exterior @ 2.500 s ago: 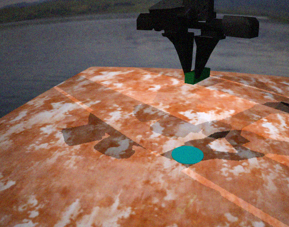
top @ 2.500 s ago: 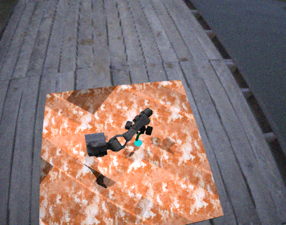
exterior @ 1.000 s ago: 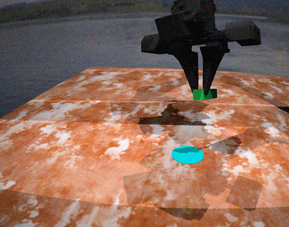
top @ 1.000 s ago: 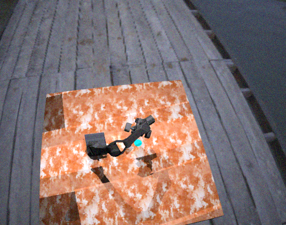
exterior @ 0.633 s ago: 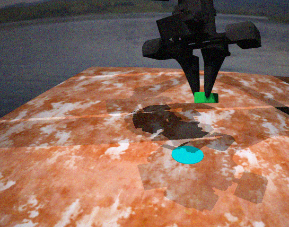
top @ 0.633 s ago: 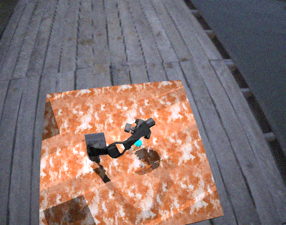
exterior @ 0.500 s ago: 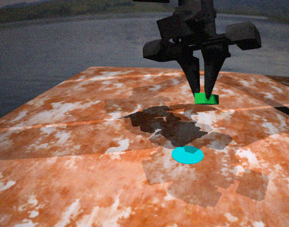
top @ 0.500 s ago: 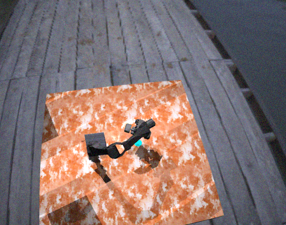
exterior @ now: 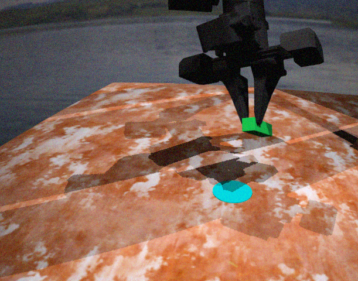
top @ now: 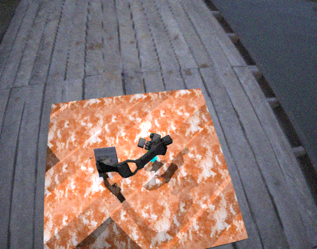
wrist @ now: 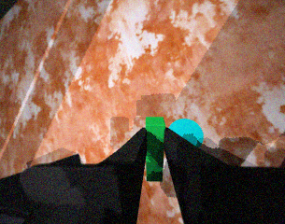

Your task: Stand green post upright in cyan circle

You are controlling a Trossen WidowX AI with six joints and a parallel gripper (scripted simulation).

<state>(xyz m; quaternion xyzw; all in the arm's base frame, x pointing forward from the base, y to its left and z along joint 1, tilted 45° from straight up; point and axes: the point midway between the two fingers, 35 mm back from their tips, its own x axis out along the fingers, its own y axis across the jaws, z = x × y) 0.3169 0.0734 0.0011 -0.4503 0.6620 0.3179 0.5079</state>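
My gripper tip is 20 mm short of the cyan circle, 20 mm to the left of it and 120 mm above it. From my gripper tip the other things lie so: green post: 10 mm behind, 20 mm to the right, 10 mm below.
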